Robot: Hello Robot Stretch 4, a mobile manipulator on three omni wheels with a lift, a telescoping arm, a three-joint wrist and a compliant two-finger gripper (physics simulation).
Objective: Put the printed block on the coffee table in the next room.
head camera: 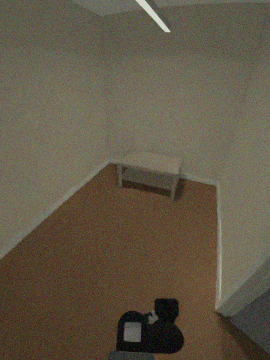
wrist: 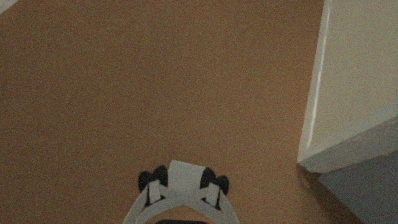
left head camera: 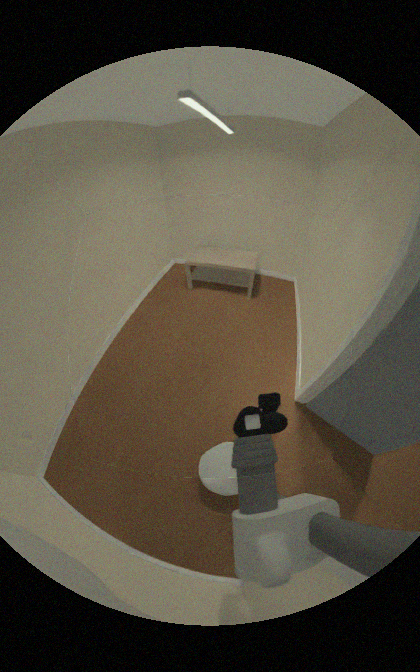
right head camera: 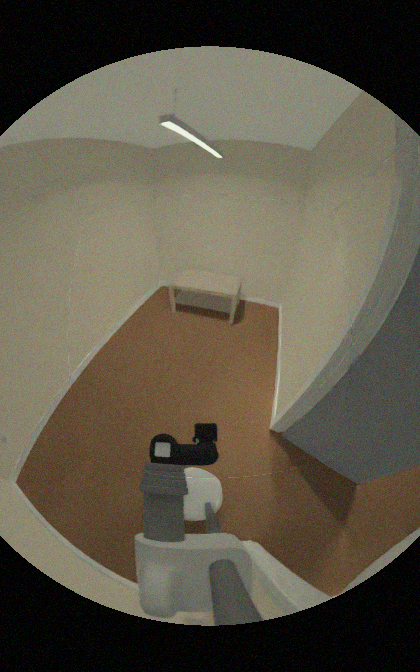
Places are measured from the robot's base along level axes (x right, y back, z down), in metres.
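Pixels of known places: gripper, between the fingertips: [head camera: 156,316] [wrist: 184,179].
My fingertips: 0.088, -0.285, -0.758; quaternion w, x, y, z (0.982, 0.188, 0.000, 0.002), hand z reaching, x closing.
Observation:
Behind a point stands the place of what it marks, as x, y, z.
A pale block [wrist: 186,175] @[0.090, -0.285, -0.783] sits between the two dark fingertips in the wrist view; its printed face cannot be made out. My gripper [wrist: 184,179] @[0.088, -0.285, -0.757] is shut on it, above the brown floor. In the head camera view the wrist's dark housing hides the fingers and most of the block. The coffee table [head camera: 152,162] @[0.186, -2.257, -0.422] [left head camera: 222,258] [right head camera: 206,283], light and low with a lower shelf, stands against the far wall, well ahead of the gripper. No object can be made out on its top.
Walls close in the room at the left, right and far end. A doorway edge [wrist: 310,164] @[0.713, -0.491, -0.032] and a blue-grey door [left head camera: 375,390] [right head camera: 350,425] stand close on the right. A white round base [left head camera: 217,469] [right head camera: 202,495] is below the wrist. A lamp [left head camera: 207,115] [right head camera: 192,139] hangs from the ceiling.

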